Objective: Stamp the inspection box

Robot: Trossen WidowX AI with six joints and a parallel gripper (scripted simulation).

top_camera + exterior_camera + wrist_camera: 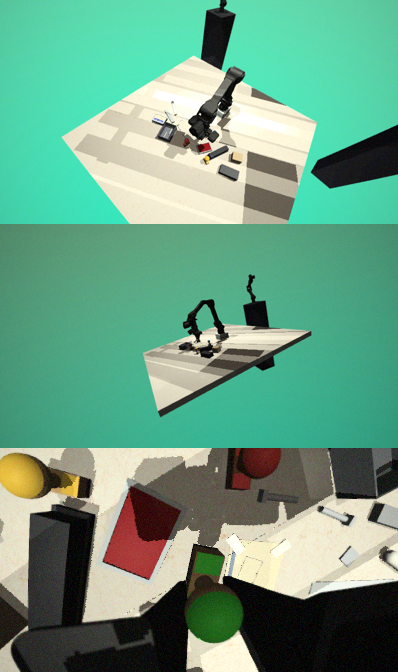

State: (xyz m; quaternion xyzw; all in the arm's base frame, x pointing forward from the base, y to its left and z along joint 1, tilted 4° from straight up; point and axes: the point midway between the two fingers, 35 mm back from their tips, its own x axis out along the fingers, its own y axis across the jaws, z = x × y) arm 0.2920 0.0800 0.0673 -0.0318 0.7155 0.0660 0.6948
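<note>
Right now the pale card is 9 cm below my gripper tip, 8 cm to the right of it and 4 cm behind it. From my gripper tip the other things lie so: red ink pad (9 cm below, 5 cm to the left, 1 cm ahead); green-knobbed stamp (right at my gripper tip); red-knobbed stamp (8 cm ahead, 7 cm below, 4 cm to the right).
</note>
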